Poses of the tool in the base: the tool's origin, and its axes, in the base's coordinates. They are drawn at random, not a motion.
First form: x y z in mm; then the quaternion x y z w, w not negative.
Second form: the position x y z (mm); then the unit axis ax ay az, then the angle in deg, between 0 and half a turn. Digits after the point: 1 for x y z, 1 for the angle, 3 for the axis.
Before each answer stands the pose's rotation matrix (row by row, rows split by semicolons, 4 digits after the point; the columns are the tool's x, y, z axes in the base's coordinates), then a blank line. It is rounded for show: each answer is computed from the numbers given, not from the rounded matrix.
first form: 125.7 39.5 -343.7 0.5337 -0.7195 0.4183 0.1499
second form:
-0.3854 -0.8934 0.2308; -0.6426 0.0803 -0.7620; 0.6622 -0.4419 -0.6051

125.7 39.5 -343.7 0.540 -0.728 0.423 162.8
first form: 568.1 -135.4 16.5 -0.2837 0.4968 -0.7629 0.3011
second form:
-0.6577 0.1775 0.7321; -0.7413 -0.3250 -0.5872; 0.1337 -0.9289 0.3454

568.1 -135.4 16.5 -0.298 0.521 -0.800 145.0
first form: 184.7 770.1 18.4 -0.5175 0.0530 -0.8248 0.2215
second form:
-0.3662 0.3105 0.8772; -0.4203 -0.8963 0.1418; 0.8302 -0.3167 0.4588

184.7 770.1 18.4 -0.531 0.054 -0.846 154.4
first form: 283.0 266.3 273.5 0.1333 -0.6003 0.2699 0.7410
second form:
0.1336 -0.5600 -0.8176; 0.2399 0.8188 -0.5216; 0.9615 -0.1265 0.2438

283.0 266.3 273.5 0.198 -0.894 0.402 84.4
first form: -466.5 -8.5 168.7 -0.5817 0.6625 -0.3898 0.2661
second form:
-0.1817 -0.5633 0.8060; -0.9782 0.0194 -0.2069; 0.1009 -0.8260 -0.5545

-466.5 -8.5 168.7 -0.603 0.687 -0.404 149.1
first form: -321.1 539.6 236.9 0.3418 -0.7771 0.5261 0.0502
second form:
-0.7613 -0.5840 0.2816; -0.4784 0.2128 -0.8520; 0.4377 -0.7833 -0.4414

-321.1 539.6 236.9 0.342 -0.778 0.527 174.2
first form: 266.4 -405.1 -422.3 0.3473 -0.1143 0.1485 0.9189
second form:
0.9298 -0.3523 -0.1069; 0.1935 0.7147 -0.6721; 0.3132 0.6043 0.7327

266.4 -405.1 -422.3 0.880 -0.290 0.376 46.5
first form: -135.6 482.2 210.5 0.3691 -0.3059 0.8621 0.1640
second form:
-0.6737 -0.5086 0.5361; 0.0570 -0.7590 -0.6485; 0.7368 -0.4064 0.5403

-135.6 482.2 210.5 0.374 -0.310 0.874 161.1
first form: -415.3 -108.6 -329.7 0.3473 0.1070 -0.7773 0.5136
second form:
-0.2312 0.8727 -0.4300; -0.7241 -0.4496 -0.5231; -0.6498 0.1904 0.7359

-415.3 -108.6 -329.7 0.405 0.125 -0.906 118.2
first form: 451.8 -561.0 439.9 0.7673 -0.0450 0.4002 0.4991
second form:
0.6756 -0.4685 0.5692; 0.3304 -0.4978 -0.8019; 0.6590 0.7299 -0.1815

451.8 -561.0 439.9 0.885 -0.052 0.462 120.1
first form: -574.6 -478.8 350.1 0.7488 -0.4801 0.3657 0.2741
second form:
0.2716 -0.9194 0.2845; -0.5185 -0.3888 -0.7616; 0.8108 0.0593 -0.5823

-574.6 -478.8 350.1 0.779 -0.499 0.380 148.2
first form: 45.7 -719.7 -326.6 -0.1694 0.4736 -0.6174 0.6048
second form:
-0.2110 0.5864 0.7821; -0.9073 0.1802 -0.3799; -0.3637 -0.7897 0.4940

45.7 -719.7 -326.6 -0.213 0.595 -0.775 105.6
